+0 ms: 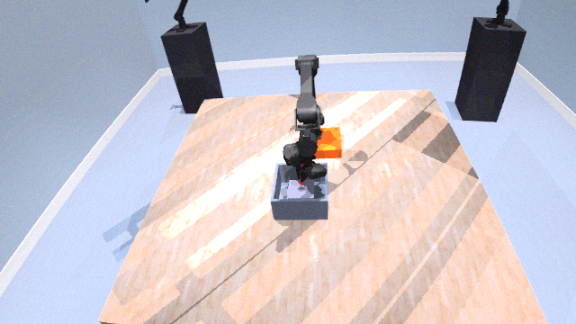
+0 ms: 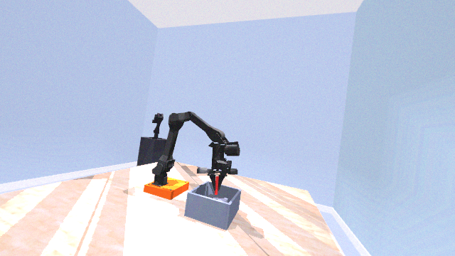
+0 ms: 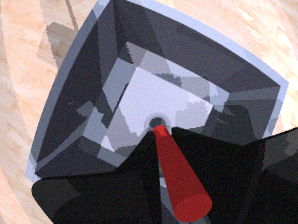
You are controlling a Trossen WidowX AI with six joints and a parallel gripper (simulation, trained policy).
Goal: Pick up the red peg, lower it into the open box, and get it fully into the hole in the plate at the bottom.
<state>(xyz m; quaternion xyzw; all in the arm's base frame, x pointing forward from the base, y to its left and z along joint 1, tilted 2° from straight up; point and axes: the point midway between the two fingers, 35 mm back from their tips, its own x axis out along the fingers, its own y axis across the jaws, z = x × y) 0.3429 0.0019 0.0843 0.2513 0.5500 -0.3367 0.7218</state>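
Now: gripper tip 1 cm past the red peg, 1 cm to the right of it and 2 cm below it. From my gripper tip the other things lie so: grey box: 7 cm below.
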